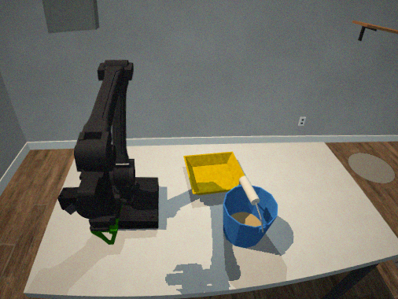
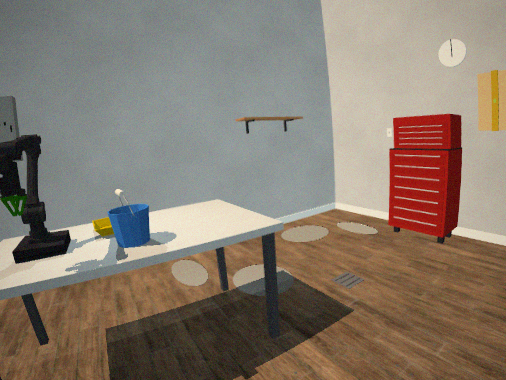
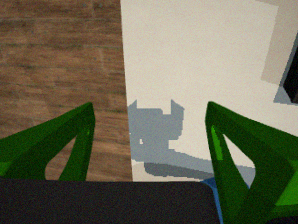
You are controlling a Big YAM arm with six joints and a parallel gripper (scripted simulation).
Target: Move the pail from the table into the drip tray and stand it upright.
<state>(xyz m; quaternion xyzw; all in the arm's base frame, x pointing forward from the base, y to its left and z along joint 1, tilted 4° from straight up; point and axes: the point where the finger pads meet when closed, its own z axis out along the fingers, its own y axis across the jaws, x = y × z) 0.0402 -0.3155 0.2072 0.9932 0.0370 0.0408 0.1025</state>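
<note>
The pail handle lies 41 cm ahead of my hand, 17 cm to the left of it and 4 cm below it. The rest, counted from my hand: blue pail (42 cm ahead, 17 cm to the left, 11 cm below); then yellow drip tray (48 cm to the left, 34 cm ahead, 24 cm below).
</note>
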